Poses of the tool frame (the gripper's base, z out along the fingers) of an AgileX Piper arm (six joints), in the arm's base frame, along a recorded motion.
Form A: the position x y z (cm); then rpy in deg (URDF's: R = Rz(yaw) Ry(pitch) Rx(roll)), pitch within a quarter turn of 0, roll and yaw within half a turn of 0.
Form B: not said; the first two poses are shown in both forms.
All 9 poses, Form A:
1: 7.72 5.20 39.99 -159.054 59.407 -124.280
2: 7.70 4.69 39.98 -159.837 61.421 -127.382
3: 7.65 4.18 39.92 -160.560 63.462 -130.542
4: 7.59 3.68 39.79 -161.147 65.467 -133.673
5: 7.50 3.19 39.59 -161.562 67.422 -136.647
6: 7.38 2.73 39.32 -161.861 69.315 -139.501
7: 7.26 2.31 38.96 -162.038 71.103 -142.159
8: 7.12 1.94 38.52 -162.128 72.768 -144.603
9: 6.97 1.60 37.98 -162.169 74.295 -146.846
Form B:
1: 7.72 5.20 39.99 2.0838 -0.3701 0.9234 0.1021
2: 7.70 4.69 39.98 2.0539 -0.3448 0.9330 0.1028
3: 7.65 4.18 39.92 2.0222 -0.3187 0.9424 0.1020
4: 7.59 3.68 39.79 1.9897 -0.2921 0.9512 0.0992
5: 7.50 3.19 39.59 1.9569 -0.2660 0.9593 0.0946
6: 7.38 2.73 39.32 1.9244 -0.2402 0.9667 0.0886
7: 7.26 2.31 38.96 1.8932 -0.2153 0.9731 0.0814
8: 7.12 1.94 38.52 1.8639 -0.1918 0.9787 0.0735
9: 6.97 1.60 37.98 1.8370 -0.1698 0.9833 0.0652
